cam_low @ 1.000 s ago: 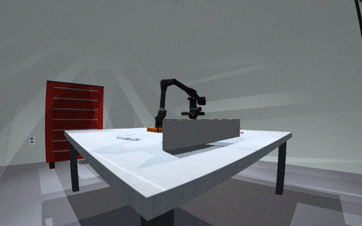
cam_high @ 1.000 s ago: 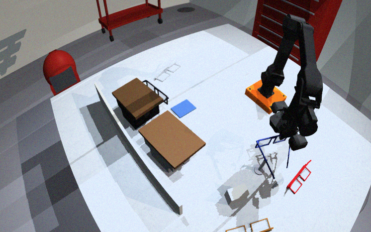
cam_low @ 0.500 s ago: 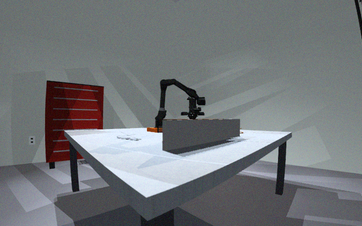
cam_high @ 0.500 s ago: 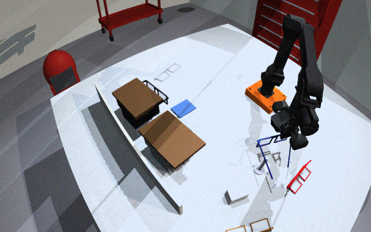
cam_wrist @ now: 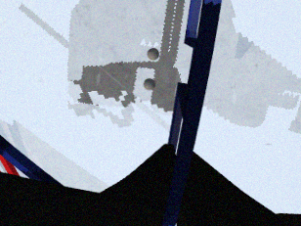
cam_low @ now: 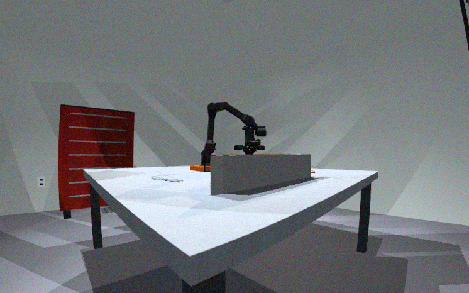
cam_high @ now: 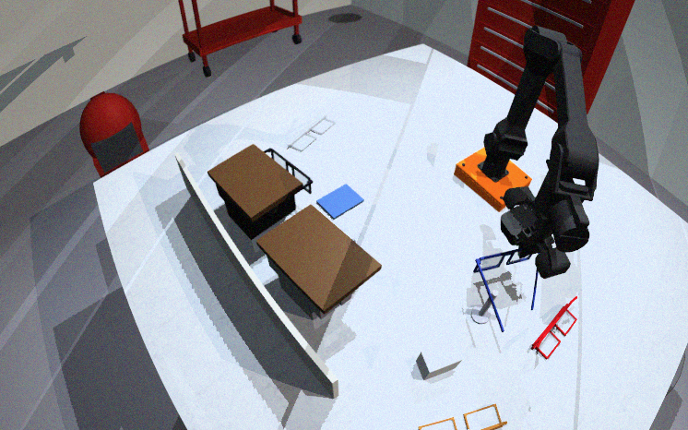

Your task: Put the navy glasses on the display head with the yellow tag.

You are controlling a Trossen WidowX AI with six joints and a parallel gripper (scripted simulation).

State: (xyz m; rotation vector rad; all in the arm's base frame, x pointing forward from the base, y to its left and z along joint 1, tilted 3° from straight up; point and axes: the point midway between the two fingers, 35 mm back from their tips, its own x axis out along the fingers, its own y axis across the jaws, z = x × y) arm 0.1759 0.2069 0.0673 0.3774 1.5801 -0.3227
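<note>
Right now my gripper tip is 120 mm short of the grey post, 40 mm above it and 20 mm to the right of it. Also, from my gripper tip: white block: 250 mm ahead, 40 mm to the left, 30 mm below; then long panel: 430 mm ahead, 310 mm to the right; then blue pad: 360 mm to the right, 170 mm ahead, 60 mm below.
</note>
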